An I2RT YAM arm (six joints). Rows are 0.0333 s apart.
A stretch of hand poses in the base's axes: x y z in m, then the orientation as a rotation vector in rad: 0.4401 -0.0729 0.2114 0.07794 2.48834 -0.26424; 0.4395 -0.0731 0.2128 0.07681 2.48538 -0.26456; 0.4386 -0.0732 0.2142 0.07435 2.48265 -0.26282; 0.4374 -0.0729 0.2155 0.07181 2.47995 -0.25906; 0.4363 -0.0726 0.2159 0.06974 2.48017 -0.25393; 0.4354 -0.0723 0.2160 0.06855 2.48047 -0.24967; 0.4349 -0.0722 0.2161 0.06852 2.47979 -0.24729; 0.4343 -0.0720 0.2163 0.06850 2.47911 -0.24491; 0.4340 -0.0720 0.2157 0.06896 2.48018 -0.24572; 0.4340 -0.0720 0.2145 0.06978 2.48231 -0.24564; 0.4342 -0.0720 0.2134 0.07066 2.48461 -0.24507; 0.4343 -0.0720 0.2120 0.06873 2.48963 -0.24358; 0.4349 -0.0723 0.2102 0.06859 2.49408 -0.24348; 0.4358 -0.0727 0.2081 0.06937 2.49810 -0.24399; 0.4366 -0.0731 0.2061 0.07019 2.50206 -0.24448; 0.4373 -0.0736 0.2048 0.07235 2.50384 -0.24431; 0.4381 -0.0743 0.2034 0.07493 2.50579 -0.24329; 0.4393 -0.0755 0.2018 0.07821 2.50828 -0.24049; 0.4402 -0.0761 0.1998 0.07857 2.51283 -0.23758; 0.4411 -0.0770 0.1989 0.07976 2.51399 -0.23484; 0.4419 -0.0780 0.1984 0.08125 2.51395 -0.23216
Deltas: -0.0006 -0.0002 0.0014 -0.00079 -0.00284 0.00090; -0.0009 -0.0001 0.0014 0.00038 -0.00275 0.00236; -0.0012 0.0003 0.0013 0.00181 -0.00292 0.00292; -0.0011 0.0003 0.0004 0.00318 -0.00018 0.00276; -0.0009 0.0003 0.0001 0.00278 -0.00005 0.00190; -0.0005 0.0001 0.0001 0.00163 -0.00090 0.00065; -0.0006 0.0002 0.0002 0.00163 -0.00090 0.00065; -0.0003 0.0000 -0.0006 -0.00037 0.00111 -0.00059; 0.0000 0.0000 -0.0012 0.00045 0.00206 -0.00069; 0.0002 0.0000 -0.0011 0.00083 0.00218 -0.00062; 0.0001 0.0000 -0.0014 0.00106 0.00494 0.00148; 0.0006 -0.0003 -0.0018 0.00044 0.00441 -0.00012; 0.0009 -0.0004 -0.0021 0.00019 0.00400 -0.00090; 0.0008 -0.0004 -0.0020 0.00020 0.00394 -0.00092; 0.0007 -0.0005 -0.0013 0.00079 0.00165 -0.00161; 0.0008 -0.0007 -0.0014 0.00151 0.00172 -0.00171; 0.0012 -0.0012 -0.0016 0.00299 0.00205 -0.00182; 0.0009 -0.0006 -0.0020 0.00258 0.00422 0.00020; 0.0009 -0.0009 -0.0009 0.00233 0.00084 -0.00027; 0.0008 -0.0010 -0.0005 0.00225 -0.00035 -0.00044
